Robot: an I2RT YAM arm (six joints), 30 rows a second.
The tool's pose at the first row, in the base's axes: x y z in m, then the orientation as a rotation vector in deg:
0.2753 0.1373 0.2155 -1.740 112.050 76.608
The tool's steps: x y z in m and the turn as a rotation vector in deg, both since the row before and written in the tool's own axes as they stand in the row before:
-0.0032 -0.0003 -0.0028 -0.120 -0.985 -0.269
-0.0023 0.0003 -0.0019 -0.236 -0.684 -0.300
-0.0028 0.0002 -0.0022 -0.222 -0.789 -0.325
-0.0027 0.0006 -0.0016 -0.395 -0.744 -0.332
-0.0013 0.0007 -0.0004 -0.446 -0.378 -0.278
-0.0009 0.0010 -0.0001 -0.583 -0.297 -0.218
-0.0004 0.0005 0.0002 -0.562 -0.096 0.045
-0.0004 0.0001 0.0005 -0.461 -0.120 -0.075
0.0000 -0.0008 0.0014 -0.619 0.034 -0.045
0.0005 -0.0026 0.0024 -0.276 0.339 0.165
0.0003 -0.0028 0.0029 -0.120 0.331 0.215
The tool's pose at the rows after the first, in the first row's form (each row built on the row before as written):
0.2761 0.1337 0.2176 -1.397 111.079 76.328
0.2765 0.1314 0.2195 -1.344 110.276 76.206
0.2771 0.1286 0.2217 -1.238 109.389 76.028
0.2777 0.1265 0.2240 -1.256 108.424 76.018
0.2780 0.1260 0.2254 -1.493 107.746 76.170
0.2781 0.1260 0.2267 -1.797 107.059 76.507
0.2783 0.1262 0.2273 -1.981 106.617 77.043
0.2788 0.1265 0.2276 -2.207 106.191 77.397
0.2800 0.1273 0.2269 -2.592 105.793 77.949
0.2823 0.1284 0.2244 -2.817 105.930 78.389
0.2851 0.1297 0.2218 -2.911 106.178 78.717

